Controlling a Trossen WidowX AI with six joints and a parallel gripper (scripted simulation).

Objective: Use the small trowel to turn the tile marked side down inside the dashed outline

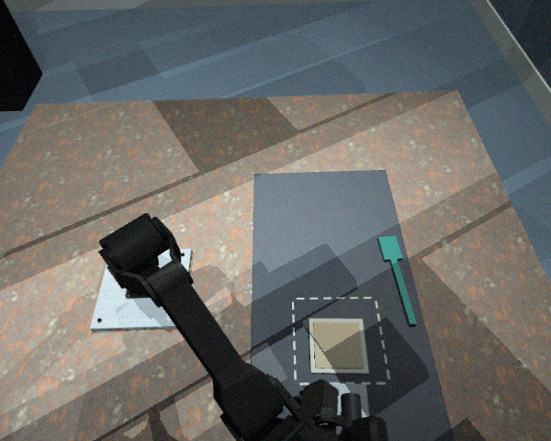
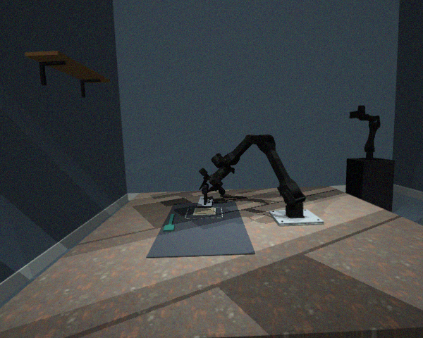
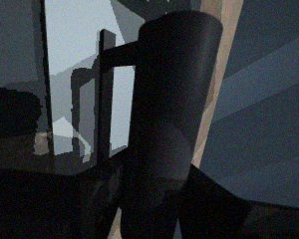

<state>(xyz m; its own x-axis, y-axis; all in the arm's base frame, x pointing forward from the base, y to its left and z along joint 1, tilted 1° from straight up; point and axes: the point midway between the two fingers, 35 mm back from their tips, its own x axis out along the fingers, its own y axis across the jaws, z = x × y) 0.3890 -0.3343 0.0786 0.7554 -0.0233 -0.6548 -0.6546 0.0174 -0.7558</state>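
My gripper tip is now 33 cm to the right of the grey mat, 8 cm above it and 2 cm past it. Also, from my gripper tip: dark trowel: 3 cm behind, 1 cm below; tile: 19 cm to the left, 5 cm below, 2 cm behind; green spatula-shaped tool: 36 cm to the left, 12 cm ahead, 5 cm below.
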